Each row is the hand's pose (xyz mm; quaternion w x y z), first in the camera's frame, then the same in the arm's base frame.
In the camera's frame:
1: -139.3 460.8 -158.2 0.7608 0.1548 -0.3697 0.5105
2: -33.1 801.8 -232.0 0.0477 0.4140 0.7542 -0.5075
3: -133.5 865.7 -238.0 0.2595 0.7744 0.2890 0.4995
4: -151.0 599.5 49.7 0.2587 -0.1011 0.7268 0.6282
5: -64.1 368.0 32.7 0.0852 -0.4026 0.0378 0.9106
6: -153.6 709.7 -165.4 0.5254 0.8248 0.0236 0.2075
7: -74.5 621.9 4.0 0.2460 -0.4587 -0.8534 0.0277
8: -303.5 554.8 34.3 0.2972 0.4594 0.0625 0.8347
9: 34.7 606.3 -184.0 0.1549 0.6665 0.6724 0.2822
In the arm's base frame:
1: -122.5 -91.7 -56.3 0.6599 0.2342 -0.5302 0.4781
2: -37.7 256.5 11.8 0.0782 0.4473 0.8316 -0.3197
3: -140.5 316.3 3.7 0.1395 0.7357 0.1926 0.6341
4: -191.9 -32.1 176.6 0.3333 -0.1493 0.5717 0.7347
5: -80.6 -242.0 106.0 0.1275 -0.4843 -0.1401 0.8541
6: -159.8 144.5 14.7 0.3701 0.8719 -0.0461 0.3175
7: -110.1 6.2 159.9 0.2205 -0.3833 -0.8821 -0.1624
8: -332.4 -72.4 112.3 0.1936 0.4029 -0.1001 0.8889
9: 37.6 57.9 8.0 0.1060 0.6251 0.6132 0.4711

